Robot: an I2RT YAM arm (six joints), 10 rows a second.
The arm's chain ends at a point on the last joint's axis. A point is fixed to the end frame.
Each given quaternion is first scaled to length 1.
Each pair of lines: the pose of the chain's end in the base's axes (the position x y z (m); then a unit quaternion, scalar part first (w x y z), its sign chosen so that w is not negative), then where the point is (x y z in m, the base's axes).
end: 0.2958 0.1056 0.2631 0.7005 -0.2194 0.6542 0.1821
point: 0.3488 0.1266 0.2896
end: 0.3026 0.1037 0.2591 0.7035 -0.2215 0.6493 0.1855
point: 0.3551 0.1250 0.2863
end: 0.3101 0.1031 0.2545 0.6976 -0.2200 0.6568 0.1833
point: 0.3632 0.1242 0.2806
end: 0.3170 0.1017 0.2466 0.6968 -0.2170 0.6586 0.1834
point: 0.3703 0.1225 0.2725
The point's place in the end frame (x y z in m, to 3 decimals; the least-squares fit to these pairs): -0.023 -0.013 0.057
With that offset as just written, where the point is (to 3 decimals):
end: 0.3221 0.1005 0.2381 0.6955 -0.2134 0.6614 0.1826
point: 0.376 0.121 0.264
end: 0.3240 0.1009 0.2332 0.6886 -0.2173 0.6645 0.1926
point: 0.378 0.122 0.258
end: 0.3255 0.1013 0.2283 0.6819 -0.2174 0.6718 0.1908
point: 0.380 0.123 0.252
